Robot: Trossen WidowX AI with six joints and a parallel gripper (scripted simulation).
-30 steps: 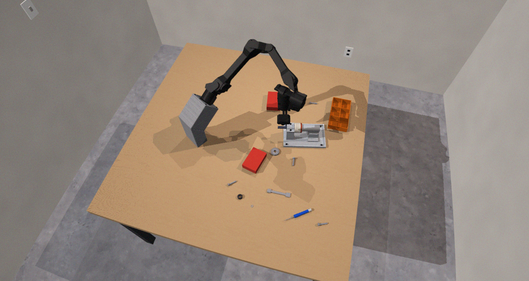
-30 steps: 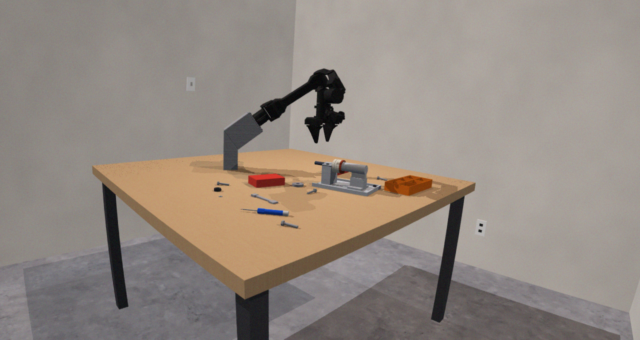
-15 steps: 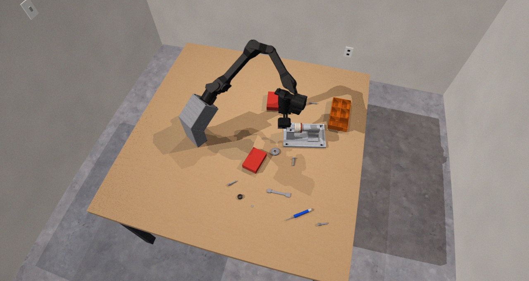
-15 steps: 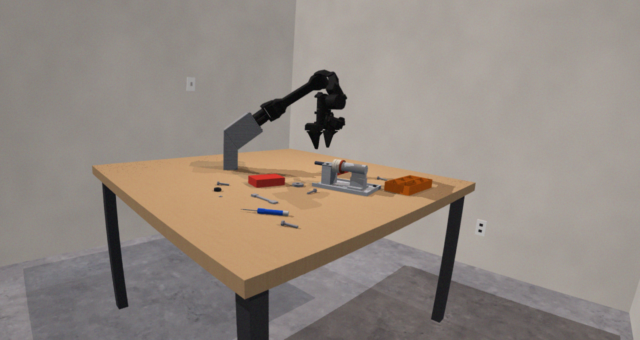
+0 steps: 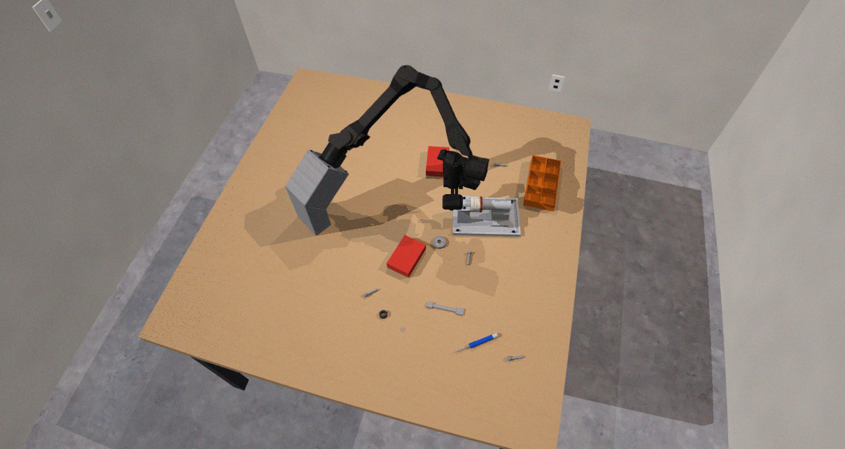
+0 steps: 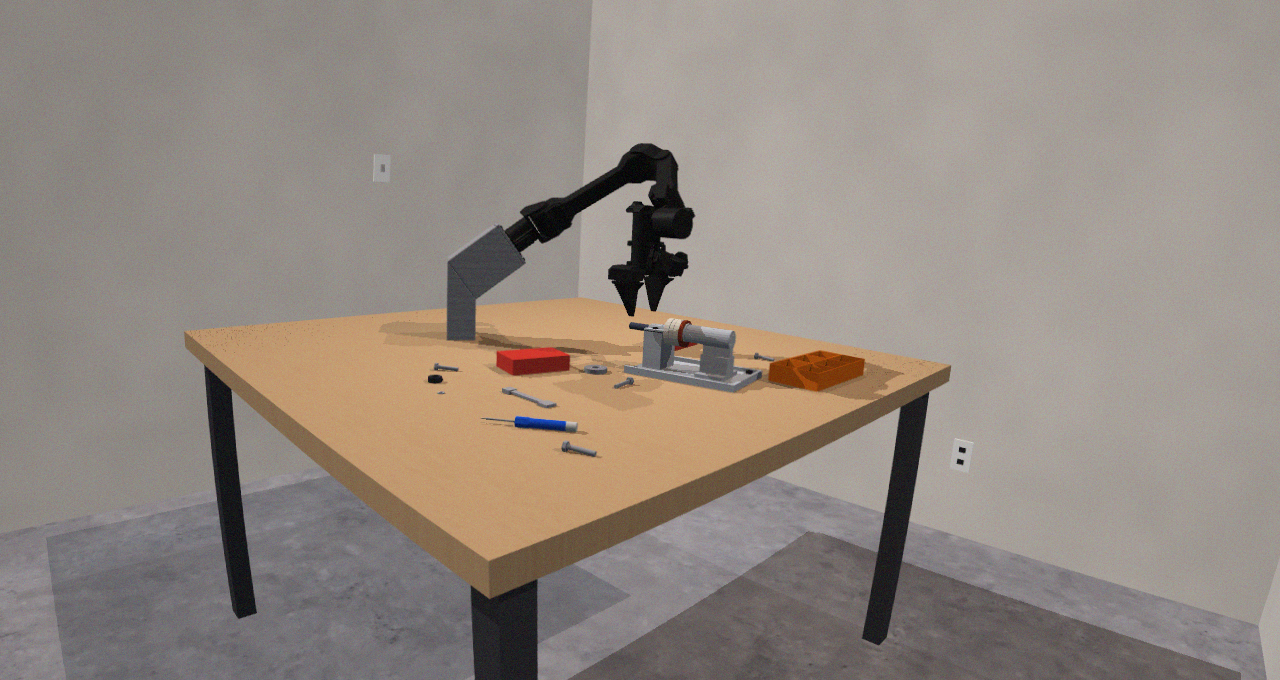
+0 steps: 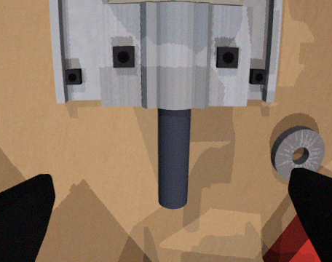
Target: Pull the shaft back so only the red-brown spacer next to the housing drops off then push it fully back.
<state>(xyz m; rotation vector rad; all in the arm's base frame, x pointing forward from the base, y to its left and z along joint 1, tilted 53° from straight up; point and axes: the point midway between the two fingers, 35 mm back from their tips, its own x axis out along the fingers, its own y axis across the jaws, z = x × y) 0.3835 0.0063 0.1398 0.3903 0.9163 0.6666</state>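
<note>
Now: the shaft 70 mm ahead of my hand, 60 mm below it and 30 mm to the left of it. Also, from my hand: grey fixture (110 mm ahead, 90 mm below, 50 mm to the left); red-brown spacer (90 mm ahead, 60 mm below, 40 mm to the left); wrench (320 mm to the right, 140 mm below, 120 mm ahead).
</note>
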